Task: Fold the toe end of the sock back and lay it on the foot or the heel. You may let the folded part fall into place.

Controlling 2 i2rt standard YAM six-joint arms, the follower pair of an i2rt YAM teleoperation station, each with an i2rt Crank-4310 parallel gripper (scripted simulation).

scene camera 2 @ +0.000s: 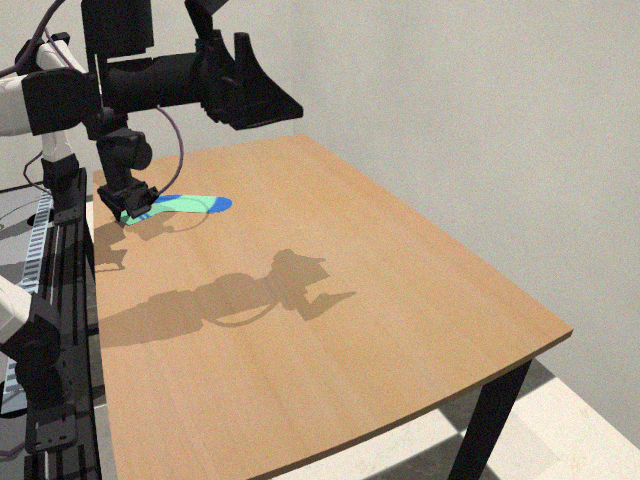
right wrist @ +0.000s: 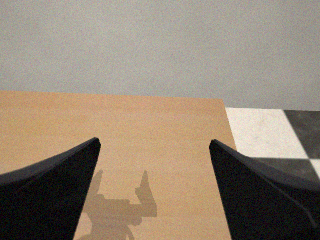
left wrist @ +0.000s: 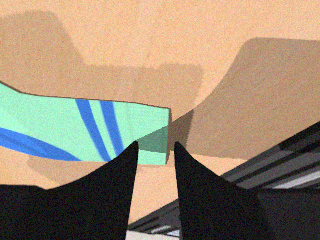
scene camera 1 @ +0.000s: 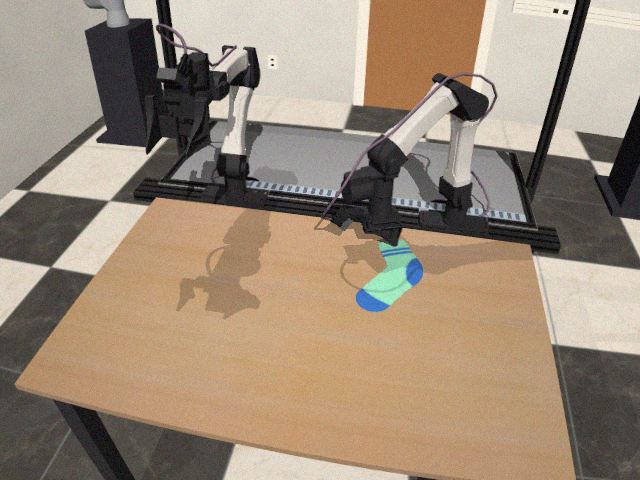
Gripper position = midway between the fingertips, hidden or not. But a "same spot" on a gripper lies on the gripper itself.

left gripper: scene camera 2 123, 218; left wrist; scene camera 1; not seen in the right wrist view (out of frame)
right gripper: scene camera 2; right wrist; scene camera 1 165, 154; not seen in the left wrist view (out of frame)
same spot on right gripper: point(right wrist: 252, 193) = point(scene camera 2: 260, 84)
same spot on left gripper: point(scene camera 1: 385, 231) = point(left wrist: 116, 209)
